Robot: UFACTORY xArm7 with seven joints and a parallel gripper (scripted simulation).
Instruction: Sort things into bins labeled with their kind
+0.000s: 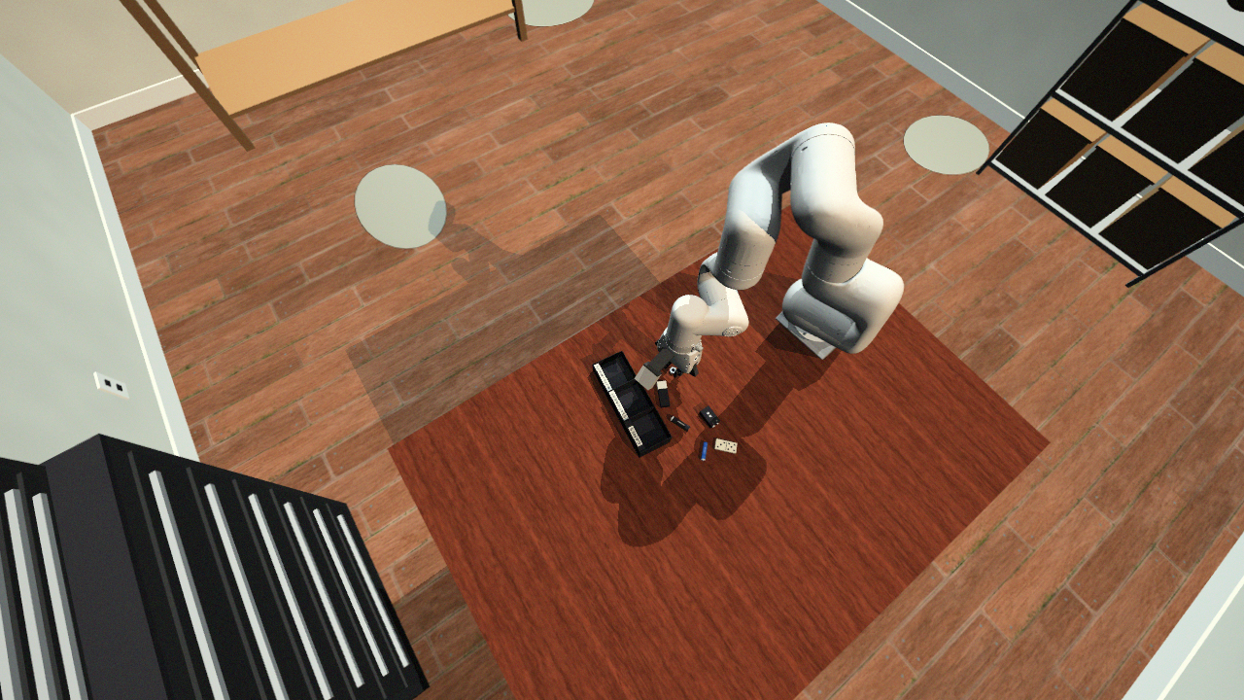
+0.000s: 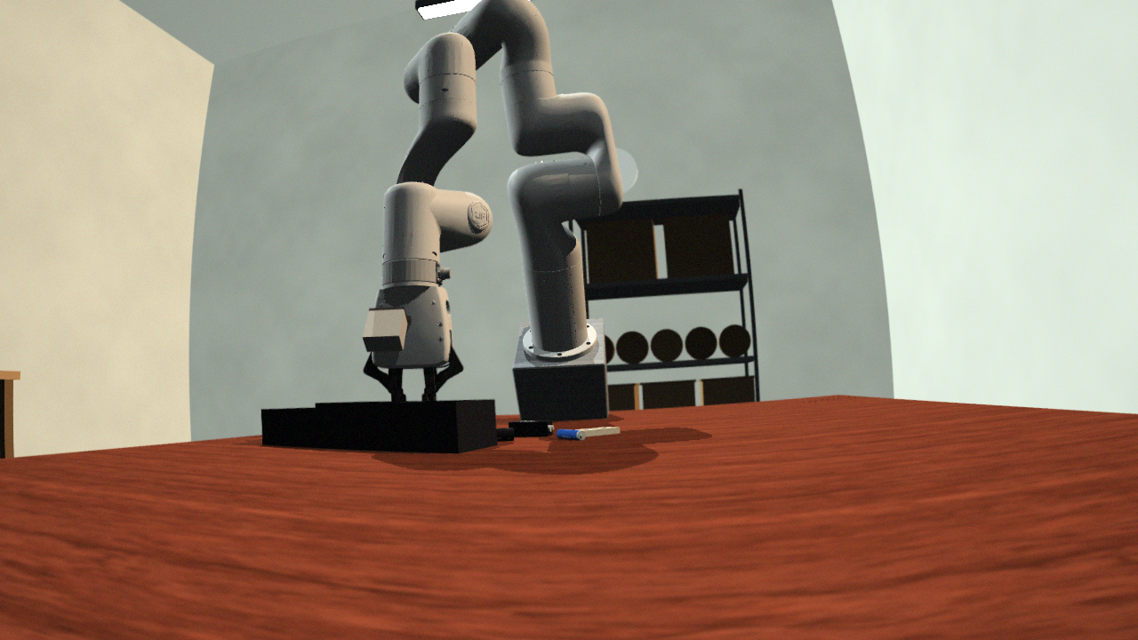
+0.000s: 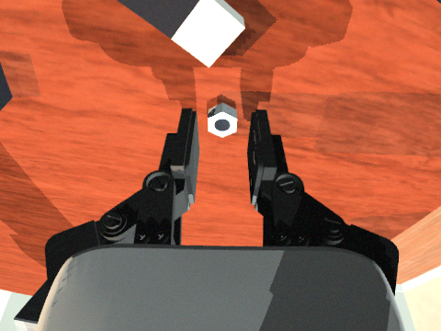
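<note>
The nut is 3 cm below my hand. From my hand the other things lie so: black bin row 14 cm ahead, 1 cm to the right, 1 cm below; black cylindrical battery 11 cm to the left, 9 cm ahead, 3 cm below; black boxy battery 16 cm to the left, 3 cm below, 3 cm ahead.
</note>
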